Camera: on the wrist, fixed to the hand. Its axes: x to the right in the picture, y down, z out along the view.
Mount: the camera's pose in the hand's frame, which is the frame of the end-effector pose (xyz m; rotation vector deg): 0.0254 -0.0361 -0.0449 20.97 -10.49 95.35
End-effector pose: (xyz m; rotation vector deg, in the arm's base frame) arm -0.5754 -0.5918 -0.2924 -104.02 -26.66 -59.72
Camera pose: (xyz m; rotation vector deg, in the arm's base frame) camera -0.6064 -0.6172 -0.2438 -73.65 39.53 20.46
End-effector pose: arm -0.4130 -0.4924 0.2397 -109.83 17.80 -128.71
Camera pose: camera -0.4612 -0.4622 0.2668 -49.57 52.11 -50.03
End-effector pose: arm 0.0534 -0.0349 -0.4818 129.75 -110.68 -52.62
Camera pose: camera 0.1071 -0.0652 -0.4691 -0.13 -171.63 -24.64
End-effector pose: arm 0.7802 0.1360 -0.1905 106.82 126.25 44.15
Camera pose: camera 0.7237 0.1442 -0.1639 -158.78 -9.74 -9.06
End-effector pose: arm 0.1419 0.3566 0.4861 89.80 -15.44 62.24
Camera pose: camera 0.1585 0.4168 0.4778 -82.58 91.85 -117.51
